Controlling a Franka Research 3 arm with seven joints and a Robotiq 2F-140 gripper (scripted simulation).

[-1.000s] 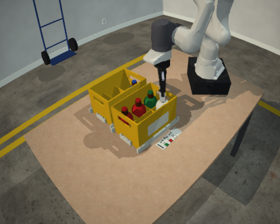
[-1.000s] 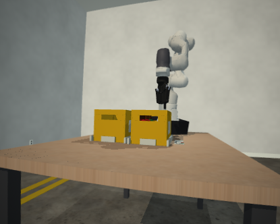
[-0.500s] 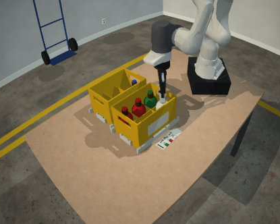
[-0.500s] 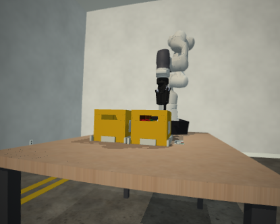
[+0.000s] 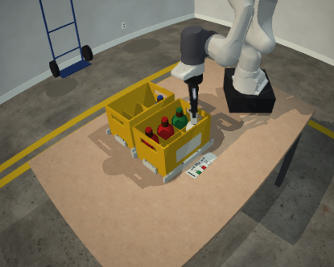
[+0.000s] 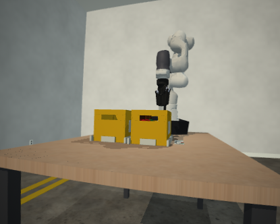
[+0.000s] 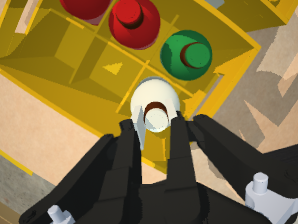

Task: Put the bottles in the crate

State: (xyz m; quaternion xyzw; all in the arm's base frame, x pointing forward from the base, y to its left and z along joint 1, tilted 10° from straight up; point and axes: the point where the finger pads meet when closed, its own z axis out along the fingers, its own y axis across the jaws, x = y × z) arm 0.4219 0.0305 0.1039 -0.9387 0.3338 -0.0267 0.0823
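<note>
Now: hand 80 mm above the white-capped bottle. Round my hand: red-label bottle (100 mm ahead, 90 mm below, 70 mm to the right); green bottle (90 mm below, 80 mm to the right, 10 mm ahead); pick list (180 mm below, 110 mm to the left, 50 mm ahead).
</note>
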